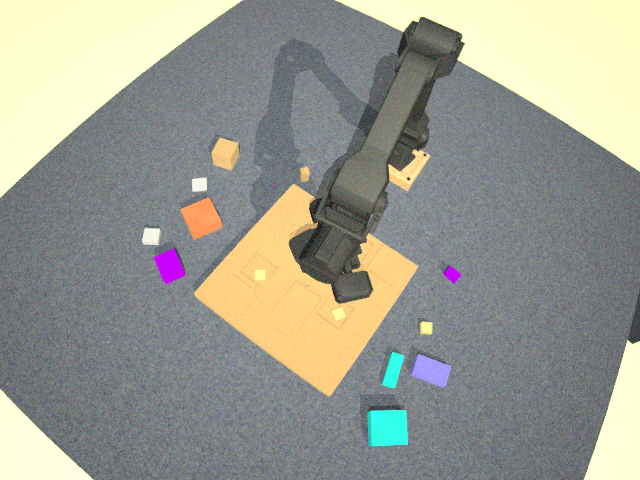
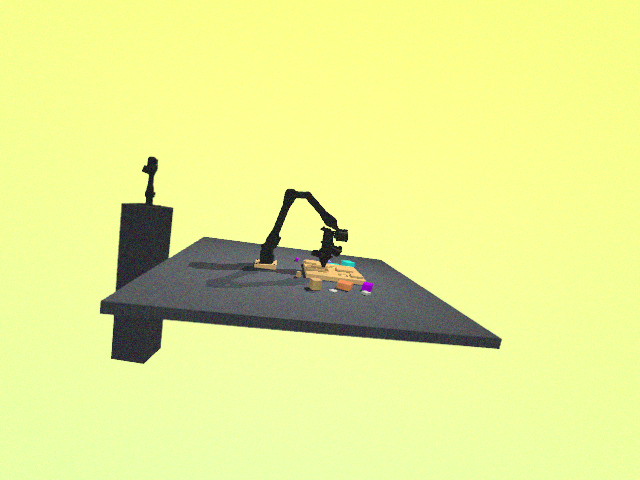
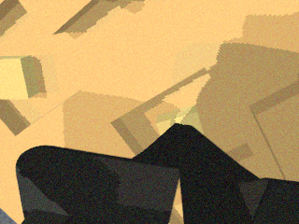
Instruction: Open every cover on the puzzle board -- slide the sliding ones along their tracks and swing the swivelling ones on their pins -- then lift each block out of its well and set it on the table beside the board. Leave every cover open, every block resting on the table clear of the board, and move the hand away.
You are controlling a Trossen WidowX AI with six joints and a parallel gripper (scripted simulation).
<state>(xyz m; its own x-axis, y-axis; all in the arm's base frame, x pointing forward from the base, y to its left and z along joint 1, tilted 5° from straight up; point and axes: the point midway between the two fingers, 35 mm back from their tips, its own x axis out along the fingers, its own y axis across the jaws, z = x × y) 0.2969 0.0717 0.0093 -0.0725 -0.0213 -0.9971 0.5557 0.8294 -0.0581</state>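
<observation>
Now: the magenta cube 18 cm to the left of my gripper tip, 16 cm behind it and 1 cm below it. The rest, counted from my gripper tip: lilac block (26 cm to the left, 3 cm ahead, 1 cm below); then cyan bar (20 cm to the left, 7 cm ahead, 1 cm below); then orange block (25 cm to the right, 10 cm ahead, 1 cm below).
</observation>
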